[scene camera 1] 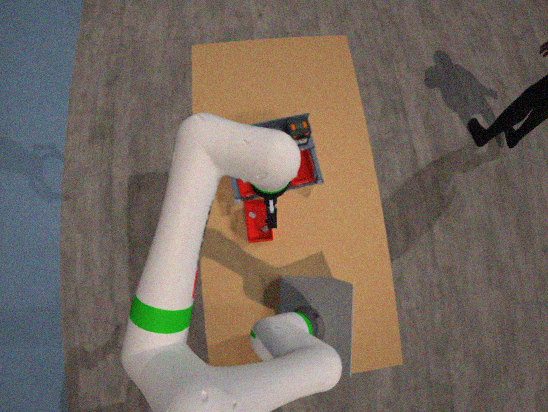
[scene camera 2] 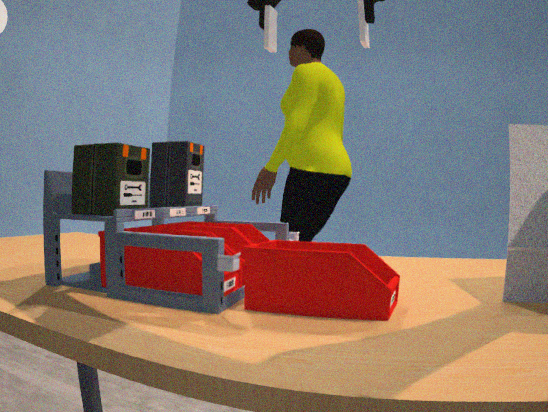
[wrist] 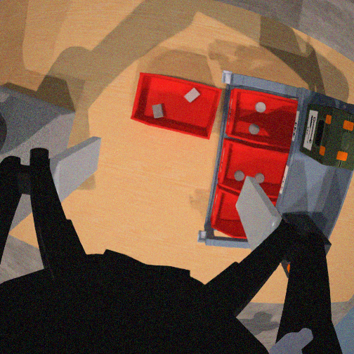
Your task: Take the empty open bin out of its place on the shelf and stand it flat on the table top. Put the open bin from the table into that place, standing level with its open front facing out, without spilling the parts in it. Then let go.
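Frame: origin at the arm's base, x left, y back, z up, level; metres.
Where they show: gripper, fingertip midpoint: (scene camera 2: 316,46); arm's base at its link origin: (scene camera 1: 307,326).
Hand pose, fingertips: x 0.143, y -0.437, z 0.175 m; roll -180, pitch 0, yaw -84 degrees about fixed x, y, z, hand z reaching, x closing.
Observation:
Each offset is from my fingertips to the centre of the thing. "pt": to the spot under its first point.
The empty open bin {dy -0.220, dx -0.131, dz -0.295 m} (scene camera 1: 306,170) (wrist: 224,211) is red and sits in the end place of the grey shelf {pt dy -0.060, dx +0.141, dz -0.299 m} (scene camera 2: 212,280) (wrist: 265,82); a finger hides part of it in the wrist view. Two red bins with round grey parts (wrist: 260,117) (wrist: 250,159) fill the other lower places. The red table bin {dy +0.034, dx +0.040, dz -0.301 m} (scene camera 1: 256,226) (scene camera 2: 320,280) (wrist: 175,110) stands flat in front of the shelf, its sloped front facing away from it, with two grey blocky parts inside. My gripper (scene camera 1: 271,212) (scene camera 2: 318,44) (wrist: 169,172) is open and empty, high above the table.
A dark green case {dy -0.261, dx +0.110, dz -0.189 m} (scene camera 2: 111,180) (wrist: 330,135) and a dark grey case {dy -0.311, dx -0.115, dz -0.175 m} (scene camera 1: 298,127) (scene camera 2: 177,175) stand on the shelf's upper level. A grey block (scene camera 1: 337,310) (scene camera 2: 527,210) (wrist: 47,117) stands under the arm's base. A person (scene camera 2: 315,120) is beyond the table.

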